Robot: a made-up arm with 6 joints.
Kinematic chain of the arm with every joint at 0, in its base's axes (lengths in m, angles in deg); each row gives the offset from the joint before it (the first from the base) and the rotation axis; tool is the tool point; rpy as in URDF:
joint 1: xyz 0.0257 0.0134 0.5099 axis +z
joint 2: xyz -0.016 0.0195 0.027 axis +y
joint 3: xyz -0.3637 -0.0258 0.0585 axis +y
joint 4: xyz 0.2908 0.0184 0.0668 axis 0.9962 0 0.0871
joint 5: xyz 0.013 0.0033 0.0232 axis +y
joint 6: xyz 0.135 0.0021 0.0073 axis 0.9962 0 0.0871
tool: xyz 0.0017 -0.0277 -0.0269 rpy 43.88 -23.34 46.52
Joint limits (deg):
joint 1: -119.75..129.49
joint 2: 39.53..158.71
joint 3: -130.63..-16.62
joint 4: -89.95..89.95
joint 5: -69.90..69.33
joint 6: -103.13..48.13
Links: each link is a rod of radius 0.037 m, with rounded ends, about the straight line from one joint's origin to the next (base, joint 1, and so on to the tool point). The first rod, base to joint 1, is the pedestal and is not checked.
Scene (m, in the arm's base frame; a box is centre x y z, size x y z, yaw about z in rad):
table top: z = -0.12
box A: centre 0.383 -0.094 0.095 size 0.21 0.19 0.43 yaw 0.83
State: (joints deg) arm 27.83 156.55 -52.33 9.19 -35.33 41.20
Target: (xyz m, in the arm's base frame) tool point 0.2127 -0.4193 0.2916
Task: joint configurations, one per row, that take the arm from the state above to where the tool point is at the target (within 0.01 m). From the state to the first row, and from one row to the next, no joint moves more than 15 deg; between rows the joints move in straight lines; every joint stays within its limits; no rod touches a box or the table.
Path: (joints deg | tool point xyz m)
1: 19.51 153.29 -63.72 2.56 -21.80 42.59 | 0.4460 0.1771 0.2057
2: 11.20 150.03 -75.12 -4.07 -8.28 43.97 | 0.5326 0.1303 0.2591
3: 2.88 146.76 -86.51 -10.70 5.25 45.36 | 0.6019 0.0533 0.3297
4: -5.43 143.50 -97.90 -17.33 18.78 46.74 | 0.6429 -0.0459 0.4152
5: -13.75 140.24 -109.29 -23.96 32.30 48.13 | 0.6473 -0.1558 0.5126
6: -21.97 140.62 -99.89 -15.76 19.10 45.75 | 0.6136 -0.2236 0.4584
7: -30.19 141.01 -90.48 -7.56 5.90 43.37 | 0.5639 -0.2867 0.4108
8: -38.41 141.39 -81.07 0.64 -7.30 40.99 | 0.4979 -0.3428 0.3701
9: -46.64 141.77 -71.66 8.84 -20.50 38.62 | 0.4157 -0.3876 0.3359
10: -54.86 142.16 -62.26 17.04 -33.70 36.24 | 0.3190 -0.4151 0.3091
11: -63.08 142.54 -52.85 25.24 -46.90 33.86 | 0.2127 -0.4193 0.2916

